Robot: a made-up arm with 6 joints. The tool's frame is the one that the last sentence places.
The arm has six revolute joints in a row. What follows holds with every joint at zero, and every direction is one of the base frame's.
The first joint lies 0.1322 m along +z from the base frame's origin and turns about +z.
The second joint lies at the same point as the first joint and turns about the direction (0.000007, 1, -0.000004).
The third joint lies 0.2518 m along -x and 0.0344 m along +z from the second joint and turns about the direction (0.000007, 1, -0.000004).
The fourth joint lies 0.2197 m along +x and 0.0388 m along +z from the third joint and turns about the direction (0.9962, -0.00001, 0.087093).
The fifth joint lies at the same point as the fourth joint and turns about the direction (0.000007, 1, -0.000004).
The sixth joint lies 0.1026 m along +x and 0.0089 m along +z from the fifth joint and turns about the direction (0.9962, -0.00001, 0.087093).
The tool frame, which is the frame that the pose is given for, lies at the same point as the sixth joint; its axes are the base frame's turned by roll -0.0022, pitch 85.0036 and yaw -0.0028 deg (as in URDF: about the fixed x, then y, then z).
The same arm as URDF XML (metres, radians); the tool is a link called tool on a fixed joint. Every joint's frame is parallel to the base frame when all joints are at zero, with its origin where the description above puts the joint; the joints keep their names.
<robot name="arm">
<joint name="tool_joint" type="fixed"><parent link="link6"/><child link="tool"/><origin xyz="0 0 0" rpy="0 1.4836 0"/></joint>
<joint name="joint 6" type="continuous"><parent link="link5"/><child link="link6"/><origin xyz="0.1026 0 0.0089" rpy="0 0 0"/><axis xyz="0.9962 0 0.0871"/></joint>
<joint name="joint 5" type="continuous"><parent link="link4"/><child link="link5"/><origin xyz="0 0 0" rpy="0 0 0"/><axis xyz="0 1 0"/></joint>
<joint name="joint 4" type="continuous"><parent link="link3"/><child link="link4"/><origin xyz="0.2197 0 0.0388" rpy="0 0 0"/><axis xyz="0.9962 0 0.0871"/></joint>
<joint name="joint 3" type="continuous"><parent link="link2"/><child link="link3"/><origin xyz="-0.2518 0 0.0344" rpy="0 0 0"/><axis xyz="0 1 0"/></joint>
<joint name="joint 2" type="continuous"><parent link="link1"/><child link="link2"/><origin xyz="0 0 0" rpy="0 0 0"/><axis xyz="0 1 0"/></joint>
<joint name="joint 1" type="continuous"><parent link="base"/><child link="link1"/><origin xyz="0 0 0.1322" rpy="0 0 0"/><axis xyz="0 0 1"/></joint>
<link name="base"/>
<link name="link1"/>
<link name="link2"/>
<link name="link3"/>
<link name="link4"/>
<link name="link5"/>
<link name="link6"/>
<link name="tool"/>
</robot>

